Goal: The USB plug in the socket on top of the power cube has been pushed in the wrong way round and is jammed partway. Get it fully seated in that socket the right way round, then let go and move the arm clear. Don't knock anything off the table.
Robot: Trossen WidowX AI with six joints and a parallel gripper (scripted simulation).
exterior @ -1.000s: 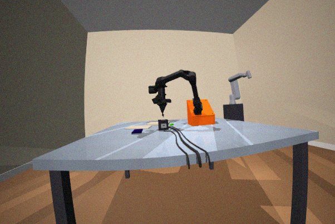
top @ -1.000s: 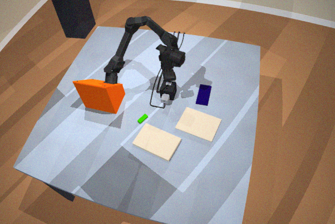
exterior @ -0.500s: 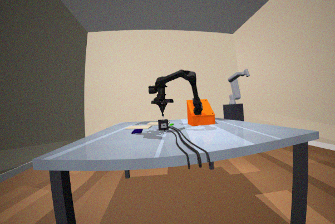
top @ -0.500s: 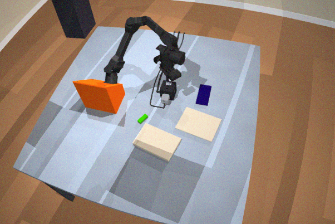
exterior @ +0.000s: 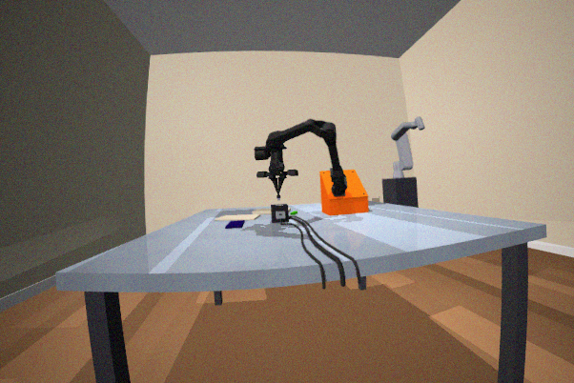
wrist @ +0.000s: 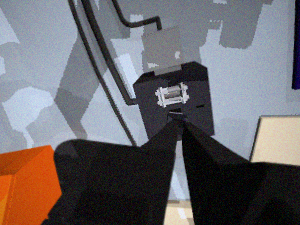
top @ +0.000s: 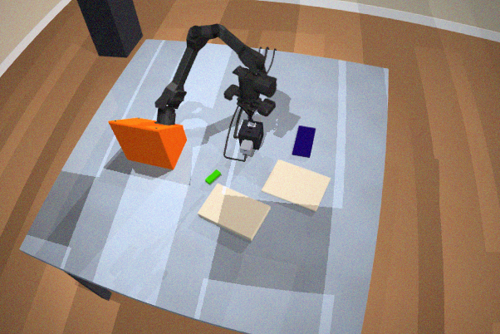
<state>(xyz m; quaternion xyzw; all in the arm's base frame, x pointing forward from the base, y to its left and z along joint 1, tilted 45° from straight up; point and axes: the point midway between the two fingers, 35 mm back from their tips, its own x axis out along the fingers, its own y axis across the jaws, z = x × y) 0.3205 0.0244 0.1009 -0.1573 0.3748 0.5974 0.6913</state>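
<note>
Right now the USB plug is 2 cm below my gripper tip. The rest, counted from my gripper tip: green block 10 cm behind, 21 cm to the right, 13 cm below; then dark blue block 20 cm ahead, 3 cm to the left, 13 cm below.
</note>
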